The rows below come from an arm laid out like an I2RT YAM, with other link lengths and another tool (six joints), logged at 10 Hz.
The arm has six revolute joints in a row. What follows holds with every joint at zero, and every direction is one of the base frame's.
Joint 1 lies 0.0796 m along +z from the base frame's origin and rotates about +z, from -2.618 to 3.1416 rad.
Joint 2 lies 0.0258 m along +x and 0.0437 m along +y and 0.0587 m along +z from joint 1 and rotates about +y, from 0 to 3.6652 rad.
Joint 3 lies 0.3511 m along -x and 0.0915 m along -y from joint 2 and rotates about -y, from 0 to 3.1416 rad.
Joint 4 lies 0.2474 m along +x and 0.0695 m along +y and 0.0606 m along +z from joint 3 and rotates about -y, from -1.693 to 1.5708 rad.
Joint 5 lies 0.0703 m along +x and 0.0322 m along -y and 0.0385 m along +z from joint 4 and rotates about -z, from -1.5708 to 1.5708 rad.
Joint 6 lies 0.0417 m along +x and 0.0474 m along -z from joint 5 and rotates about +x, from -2.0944 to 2.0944 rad.
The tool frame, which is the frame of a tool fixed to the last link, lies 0.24 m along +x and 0.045 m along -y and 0.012 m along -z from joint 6; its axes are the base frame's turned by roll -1.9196, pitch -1.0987 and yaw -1.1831 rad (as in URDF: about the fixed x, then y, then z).
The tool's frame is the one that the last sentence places.
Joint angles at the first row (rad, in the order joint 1, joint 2, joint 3, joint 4, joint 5, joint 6):
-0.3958 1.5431 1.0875 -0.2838 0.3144 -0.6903
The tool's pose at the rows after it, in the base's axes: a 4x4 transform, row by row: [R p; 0 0 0 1], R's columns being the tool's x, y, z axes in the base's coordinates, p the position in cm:
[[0.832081 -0.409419 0.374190 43.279], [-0.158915 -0.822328 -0.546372 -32.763], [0.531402 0.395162 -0.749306 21.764], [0 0 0 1]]
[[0.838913 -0.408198 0.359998 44.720], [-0.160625 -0.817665 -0.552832 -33.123], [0.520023 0.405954 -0.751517 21.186], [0 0 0 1]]
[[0.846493 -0.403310 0.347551 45.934], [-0.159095 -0.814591 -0.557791 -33.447], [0.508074 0.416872 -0.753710 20.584], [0 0 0 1]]
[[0.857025 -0.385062 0.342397 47.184], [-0.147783 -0.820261 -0.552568 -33.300], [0.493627 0.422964 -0.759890 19.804], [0 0 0 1]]
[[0.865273 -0.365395 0.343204 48.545], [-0.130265 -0.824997 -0.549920 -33.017], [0.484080 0.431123 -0.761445 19.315], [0 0 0 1]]
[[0.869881 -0.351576 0.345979 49.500], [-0.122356 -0.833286 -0.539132 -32.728], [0.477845 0.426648 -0.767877 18.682], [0 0 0 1]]
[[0.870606 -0.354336 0.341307 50.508], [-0.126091 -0.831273 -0.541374 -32.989], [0.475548 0.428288 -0.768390 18.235], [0 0 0 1]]
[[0.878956 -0.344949 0.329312 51.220], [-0.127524 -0.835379 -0.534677 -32.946], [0.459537 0.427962 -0.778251 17.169], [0 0 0 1]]
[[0.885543 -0.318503 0.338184 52.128], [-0.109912 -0.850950 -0.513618 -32.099], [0.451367 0.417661 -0.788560 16.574], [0 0 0 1]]
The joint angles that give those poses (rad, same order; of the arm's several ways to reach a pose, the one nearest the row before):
-0.3759 1.5967 1.1259 -0.2869 0.3451 -0.6765
-0.3621 1.6504 1.1658 -0.2869 0.3666 -0.6704
-0.3528 1.6965 1.1995 -0.2868 0.3819 -0.6703
-0.3421 1.7349 1.2256 -0.2884 0.3835 -0.6765
-0.3283 1.7686 1.2516 -0.2868 0.3866 -0.6857
-0.3222 1.7932 1.2685 -0.2869 0.3774 -0.6872
-0.3175 1.8284 1.2991 -0.2868 0.3850 -0.6811
-0.3130 1.8622 1.3207 -0.2945 0.3851 -0.6780
-0.3038 1.8760 1.3330 -0.3022 0.3636 -0.6841

